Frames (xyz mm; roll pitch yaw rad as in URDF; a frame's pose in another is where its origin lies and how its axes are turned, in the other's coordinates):
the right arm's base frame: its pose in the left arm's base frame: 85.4 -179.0 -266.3 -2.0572 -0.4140 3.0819
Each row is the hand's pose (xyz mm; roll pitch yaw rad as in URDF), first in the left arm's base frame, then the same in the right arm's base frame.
Working: the left arm's base frame: its pose in the right arm's base frame: 194.9 -100.3 -249.4 -2.0274 0.2428 -2.7979

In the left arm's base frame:
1: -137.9 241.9 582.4 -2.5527 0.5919 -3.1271
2: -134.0 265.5 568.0 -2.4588 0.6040 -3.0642
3: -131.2 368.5 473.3 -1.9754 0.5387 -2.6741
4: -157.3 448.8 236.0 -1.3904 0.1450 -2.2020
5: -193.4 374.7 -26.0 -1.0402 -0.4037 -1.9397
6: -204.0 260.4 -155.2 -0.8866 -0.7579 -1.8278
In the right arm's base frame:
1: 568.5 -408.5 -676.2 -0.7401 -0.4654 0.9314
2: 560.4 -386.6 -691.6 -0.6818 -0.5188 0.9317
3: 525.4 -260.6 -741.4 -0.3214 -0.8343 0.7900
4: 458.2 -20.9 -703.6 0.9358 -1.1157 -0.1871
5: 381.7 166.8 -518.2 1.9816 -0.7194 -0.9876
6: 333.2 219.1 -360.8 2.2669 -0.3706 -1.1191

